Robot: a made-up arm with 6 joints. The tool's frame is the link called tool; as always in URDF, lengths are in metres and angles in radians.
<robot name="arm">
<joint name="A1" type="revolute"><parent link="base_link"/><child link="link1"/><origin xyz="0 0 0.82" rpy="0 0 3.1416"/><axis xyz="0 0 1"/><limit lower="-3.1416" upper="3.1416"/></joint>
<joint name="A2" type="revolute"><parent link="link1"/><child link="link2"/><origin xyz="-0.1 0 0" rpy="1.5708 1.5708 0"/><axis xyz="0 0 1"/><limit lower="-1.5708" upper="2.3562"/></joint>
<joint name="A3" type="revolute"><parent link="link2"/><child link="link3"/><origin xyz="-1.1 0 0" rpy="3.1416 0 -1.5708"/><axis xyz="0 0 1"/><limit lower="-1.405" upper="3.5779"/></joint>
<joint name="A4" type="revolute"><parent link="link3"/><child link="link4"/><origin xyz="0 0.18 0" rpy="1.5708 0 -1.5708"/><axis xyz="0 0 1"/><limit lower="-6.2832" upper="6.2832"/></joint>
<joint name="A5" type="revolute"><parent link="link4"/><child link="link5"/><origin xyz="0 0 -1.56" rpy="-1.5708 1.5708 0"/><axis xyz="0 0 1"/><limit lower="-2.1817" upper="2.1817"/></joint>
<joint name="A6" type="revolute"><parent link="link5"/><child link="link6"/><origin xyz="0.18 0 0" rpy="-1.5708 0 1.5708"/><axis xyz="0 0 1"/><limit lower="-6.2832" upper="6.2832"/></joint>
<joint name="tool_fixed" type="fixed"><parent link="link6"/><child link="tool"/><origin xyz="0 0 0" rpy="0 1.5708 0"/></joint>
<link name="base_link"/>
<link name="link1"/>
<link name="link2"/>
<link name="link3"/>
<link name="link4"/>
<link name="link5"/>
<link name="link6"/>
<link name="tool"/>
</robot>
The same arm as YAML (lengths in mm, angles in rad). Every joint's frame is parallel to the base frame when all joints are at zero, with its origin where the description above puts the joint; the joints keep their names.
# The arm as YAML. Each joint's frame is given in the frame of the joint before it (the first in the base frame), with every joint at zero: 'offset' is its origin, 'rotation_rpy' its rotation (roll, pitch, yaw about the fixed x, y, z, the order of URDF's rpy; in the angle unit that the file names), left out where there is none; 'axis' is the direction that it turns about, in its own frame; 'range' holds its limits. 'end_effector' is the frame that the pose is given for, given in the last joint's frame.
length_unit: mm
angle_unit: rad
chain:
  - id: A1
    offset: [0.0, 0.0, 820.0]
    axis: [0.0, 0.0, 1.0]
    range: [-3.1416, 3.1416]
  - id: A2
    offset: [100.0, 0.0, 0.0]
    axis: [0.0, 1.0, 0.0]
    range: [-1.5708, 2.3562]
  - id: A3
    offset: [0.0, 0.0, 1100.0]
    axis: [0.0, -1.0, 0.0]
    range: [-1.405, 3.5779]
  - id: A4
    offset: [0.0, 0.0, 180.0]
    axis: [-1.0, 0.0, 0.0]
    range: [-6.2832, 6.2832]
  - id: A5
    offset: [1560.0, 0.0, 0.0]
    axis: [0.0, -1.0, 0.0]
    range: [-2.1817, 2.1817]
  - id: A6
    offset: [180.0, 0.0, 0.0]
    axis: [-1.0, 0.0, 0.0]
    range: [-6.2832, 6.2832]
end_effector:
  offset: [0.0, 0.0, 0.0]
  rotation_rpy: [0.0, 0.0, 0.0]

